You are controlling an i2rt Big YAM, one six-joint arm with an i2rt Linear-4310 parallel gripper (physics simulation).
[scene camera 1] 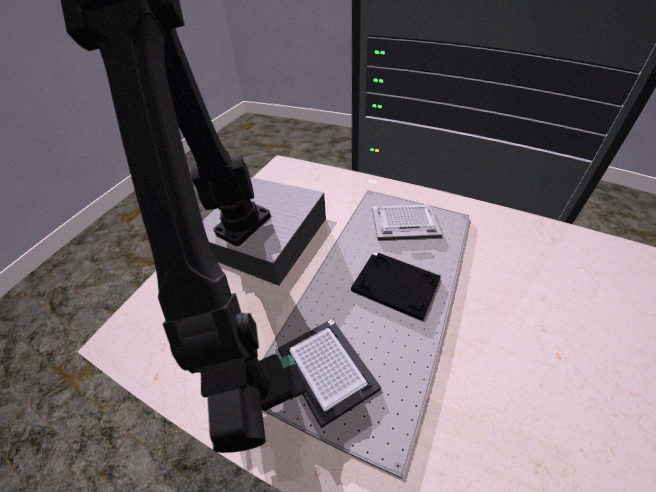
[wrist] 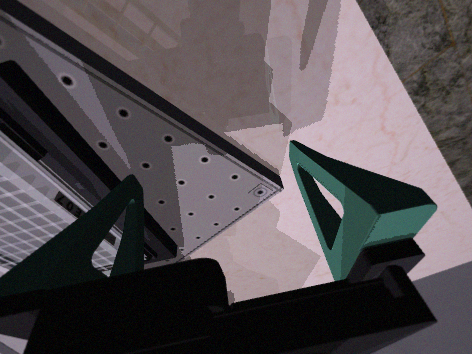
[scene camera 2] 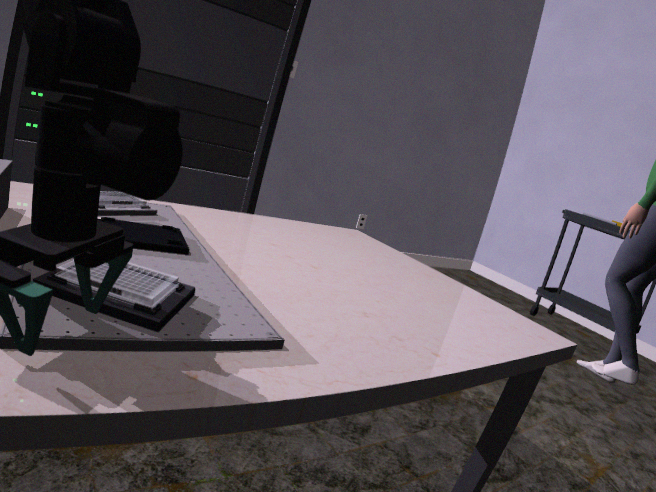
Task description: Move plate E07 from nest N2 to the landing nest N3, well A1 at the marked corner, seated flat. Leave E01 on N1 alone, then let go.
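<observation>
A clear-white well plate (scene camera 1: 327, 369) (scene camera 2: 140, 280) (wrist: 25, 200) sits in the near dark nest (scene camera 1: 341, 406) (scene camera 2: 169, 307) (wrist: 65, 135); it looks flat. Its side label in the wrist view is partly readable as E07. That nest has a white corner mark in scene camera 1; well A1 cannot be told. My gripper (scene camera 2: 60, 331) (wrist: 213, 164) is open and empty, beside the plate over the board's near left edge; one finger overlaps the plate's edge in the wrist view. The middle black nest (scene camera 1: 397, 285) (scene camera 2: 153, 235) is bare. Another plate (scene camera 1: 406, 217) sits on the far nest. Nest numbers are unreadable.
The nests stand on a perforated grey board (scene camera 1: 394, 423) (scene camera 2: 238, 328) (wrist: 192, 172) on the pale table (scene camera 1: 529, 344) (scene camera 2: 344, 307). The arm's base stands on a grey block (scene camera 1: 296, 211) to the left. A dark rack (scene camera 1: 476, 158) stands behind. A person and a cart (scene camera 2: 574, 304) are at the right.
</observation>
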